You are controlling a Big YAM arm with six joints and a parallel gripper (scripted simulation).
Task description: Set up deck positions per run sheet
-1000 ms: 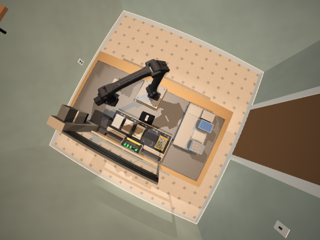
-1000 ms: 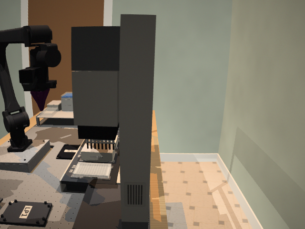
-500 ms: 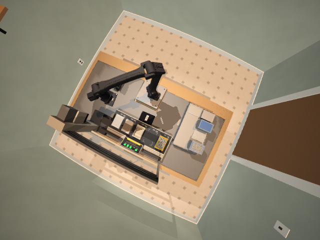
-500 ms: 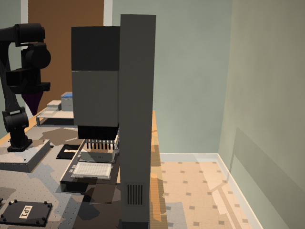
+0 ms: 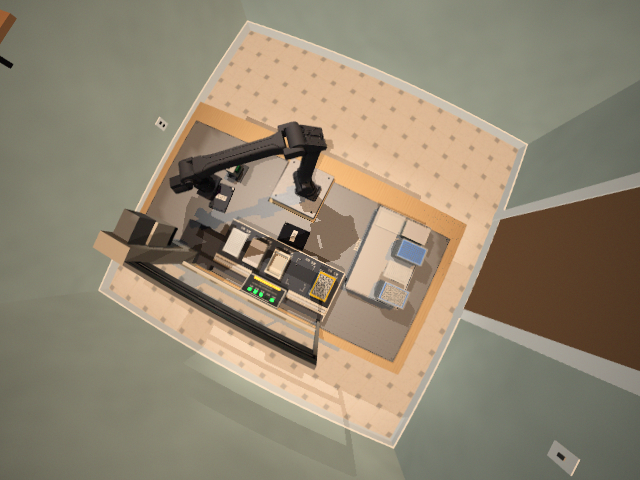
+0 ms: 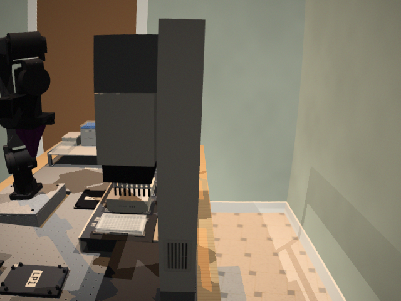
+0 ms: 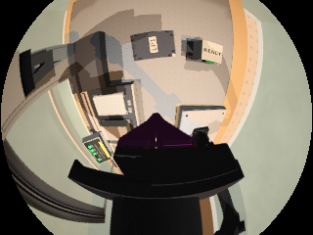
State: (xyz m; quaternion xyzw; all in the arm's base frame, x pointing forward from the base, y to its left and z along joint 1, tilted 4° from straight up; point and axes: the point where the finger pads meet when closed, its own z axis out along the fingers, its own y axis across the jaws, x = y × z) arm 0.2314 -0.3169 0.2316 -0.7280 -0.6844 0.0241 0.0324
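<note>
My gripper is now 210 mm above the green button box, 170 mm past it and 70 mm to the left of it. Round my hand: handler's tall column (340 mm ahead, 140 mm to the right, 10 mm below); then pipetting head (260 mm ahead, 140 mm to the right, 100 mm above); then pale block (210 mm to the left, 210 mm below, 190 mm ahead).
</note>
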